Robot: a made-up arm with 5 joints. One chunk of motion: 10 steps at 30 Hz.
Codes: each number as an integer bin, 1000 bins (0 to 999) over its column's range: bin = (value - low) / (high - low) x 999, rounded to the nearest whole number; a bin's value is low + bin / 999 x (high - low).
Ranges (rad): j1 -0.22..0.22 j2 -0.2..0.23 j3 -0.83..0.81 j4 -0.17..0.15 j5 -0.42..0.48
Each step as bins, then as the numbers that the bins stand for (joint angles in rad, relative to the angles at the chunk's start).
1 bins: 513 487 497 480 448
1 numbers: 0.0059 0.0096 -0.0141 -0.0162 -0.0164
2 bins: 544 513 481 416 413
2 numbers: 0.0196 0.0208 -0.0404 -0.0367 -0.0479
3 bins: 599 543 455 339 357
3 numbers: 0.0438 0.0337 -0.0831 -0.0614 -0.0984
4 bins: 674 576 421 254 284
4 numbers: 0.0769 0.0479 -0.1389 -0.0886 -0.1641
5 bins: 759 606 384 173 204
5 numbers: 0.1143 0.0608 -0.1996 -0.1146 -0.2362
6 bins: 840 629 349 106 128
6 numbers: 0.1500 0.0707 -0.2571 -0.1360 -0.3047
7 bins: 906 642 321 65 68
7 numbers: 0.1790 0.0763 -0.3030 -0.1492 -0.3587
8 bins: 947 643 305 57 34
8 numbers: 0.1971 0.0768 -0.3293 -0.1517 -0.3894
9 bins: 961 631 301 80 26
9 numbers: 0.2033 0.0716 -0.3359 -0.1444 -0.3966
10 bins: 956 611 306 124 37
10 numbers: 0.2011 0.0630 -0.3277 -0.1303 -0.3867
